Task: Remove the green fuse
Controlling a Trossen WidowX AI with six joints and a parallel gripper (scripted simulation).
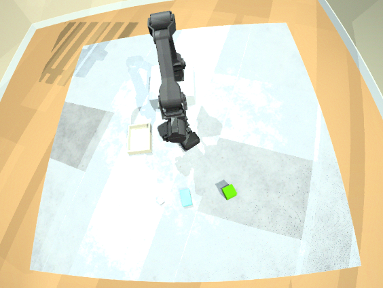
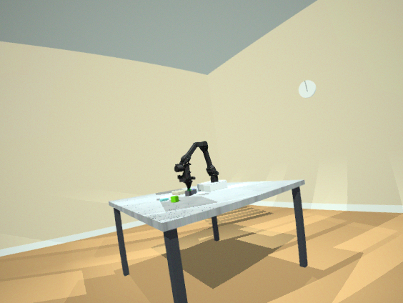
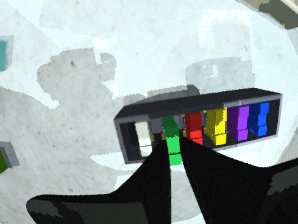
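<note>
The cream tray lies 200 mm to the right of my gripper tip, 50 mm below it and 20 mm behind it. Round my gripper tip: lime cube (220 mm ahead, 170 mm to the left, 30 mm below); light blue flat piece (240 mm ahead, 40 mm below, 10 mm to the left); green fuse (10 mm below).
</note>
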